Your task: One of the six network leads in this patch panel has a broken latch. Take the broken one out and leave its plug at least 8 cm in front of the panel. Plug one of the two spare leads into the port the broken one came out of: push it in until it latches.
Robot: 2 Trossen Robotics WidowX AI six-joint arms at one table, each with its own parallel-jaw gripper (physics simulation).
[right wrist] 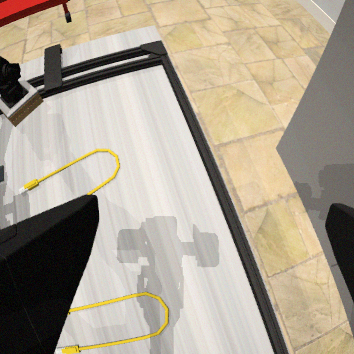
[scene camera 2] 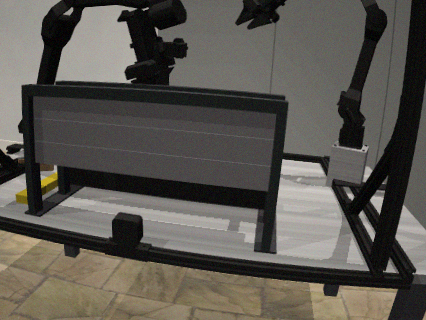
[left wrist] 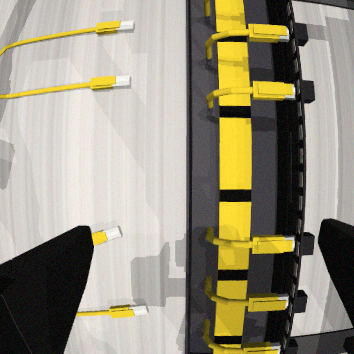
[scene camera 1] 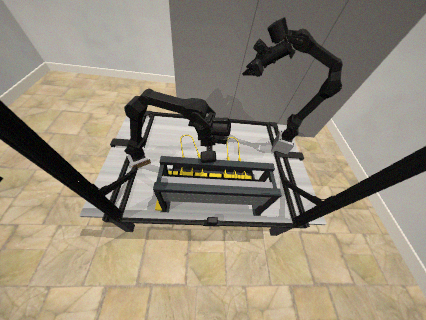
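Pixels of known places: left gripper, fingertip midpoint: point(left wrist: 209, 236); right gripper, fingertip midpoint: point(right wrist: 219, 212) point(scene camera 2: 242, 26) point(scene camera 1: 244, 70); left arm's base at its link origin: point(right wrist: 13, 94) point(scene camera 1: 137, 155); right arm's base at its link origin: point(scene camera 2: 350, 145) point(scene camera 1: 287, 137).
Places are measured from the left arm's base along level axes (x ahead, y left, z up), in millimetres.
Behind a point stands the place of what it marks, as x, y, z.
The patch panel point(scene camera 1: 217, 192) point(scene camera 2: 155, 142) @(232, -482, 129) stands in a dark frame. Several yellow leads are plugged in along it, including one lead's plug point(left wrist: 272, 244) @(241, -303, 51) and another plug point(left wrist: 273, 90) @(343, -369, 51). I cannot tell which latch is broken. Two looped spare leads point(right wrist: 118, 165) @(348, 46, -38) point(right wrist: 167, 315) @(614, -112, -38) lie on the table; clear-tipped plug ends point(left wrist: 103, 82) @(465, -246, -31) point(left wrist: 100, 237) @(318, -149, -31) show in the left wrist view. My left gripper point(scene camera 1: 208, 156) @(299, -280, 173) point(left wrist: 209, 236) @(299, -280, 173) is open and empty, over the panel's plug side. My right gripper point(scene camera 1: 250, 71) @(607, -51, 391) point(scene camera 2: 251, 22) point(right wrist: 219, 212) @(607, -51, 391) is open and empty, high at the back right, away from the panel.
A yellow strip point(left wrist: 235, 155) @(316, -320, -3) with black marks runs beneath the plugged leads. A yellow block point(scene camera 2: 37, 189) lies at the panel frame's left foot. Dark rails point(scene camera 1: 175, 220) @(38, -425, -45) point(right wrist: 215, 162) @(499, 170, -24) edge the table. A grey wall panel point(scene camera 1: 215, 75) stands behind the table.
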